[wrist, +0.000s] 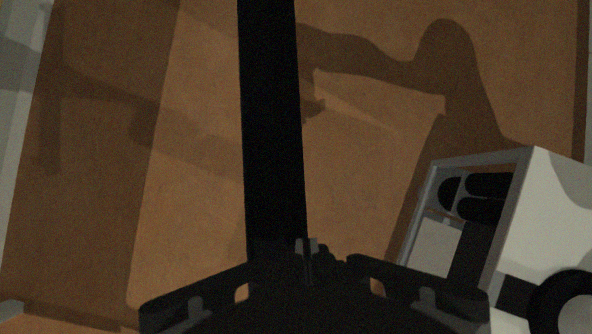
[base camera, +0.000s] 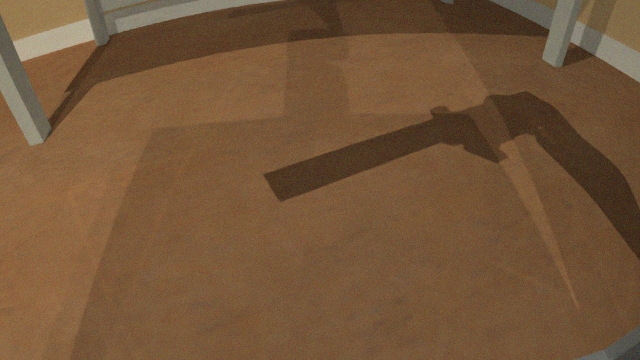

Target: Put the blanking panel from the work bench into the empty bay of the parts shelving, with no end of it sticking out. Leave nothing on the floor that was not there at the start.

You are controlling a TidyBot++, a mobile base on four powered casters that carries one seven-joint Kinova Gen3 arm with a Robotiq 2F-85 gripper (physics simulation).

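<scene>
The blanking panel is a long, dark, straight strip in the wrist view. It runs from the fingertips up past the top edge, above the floor. My gripper is shut on it; the fingertips are nearly together and hide the panel's near end. The far end is outside the wrist view. The gripper and panel do not show in the base camera view, but their shadow lies on the floor there, with a long straight bar reaching left. The shelving's empty bay cannot be made out in either view.
Pale grey legs stand at the left, back left and right in the base view; whose they are is unclear. Walls with white skirting lie behind. My base's grey frame and white body are at the wrist view's right.
</scene>
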